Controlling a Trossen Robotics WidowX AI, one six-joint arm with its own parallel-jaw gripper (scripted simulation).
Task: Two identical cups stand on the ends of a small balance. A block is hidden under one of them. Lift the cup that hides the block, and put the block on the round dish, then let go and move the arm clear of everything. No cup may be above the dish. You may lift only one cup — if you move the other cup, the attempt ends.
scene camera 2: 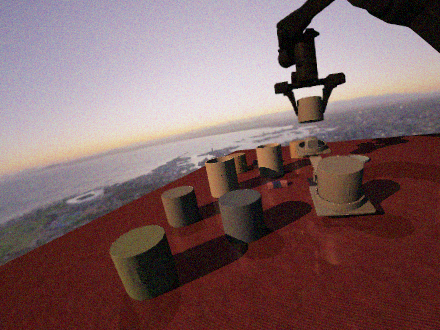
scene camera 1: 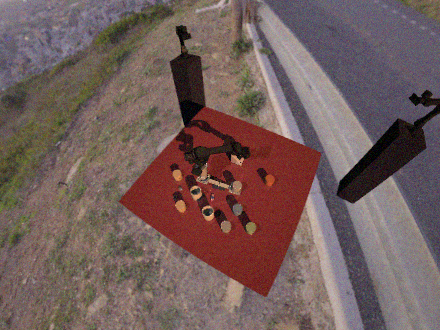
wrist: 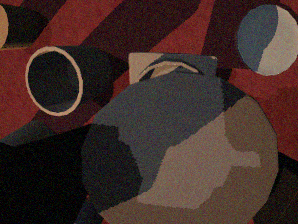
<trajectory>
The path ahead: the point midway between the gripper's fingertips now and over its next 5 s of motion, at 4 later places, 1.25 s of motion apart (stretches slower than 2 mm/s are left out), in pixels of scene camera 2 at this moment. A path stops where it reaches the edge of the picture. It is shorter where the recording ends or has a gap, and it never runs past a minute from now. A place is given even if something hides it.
My gripper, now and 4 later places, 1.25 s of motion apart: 310, 114; 382, 135; 383, 138; 310, 132; 311, 144
</trajectory>
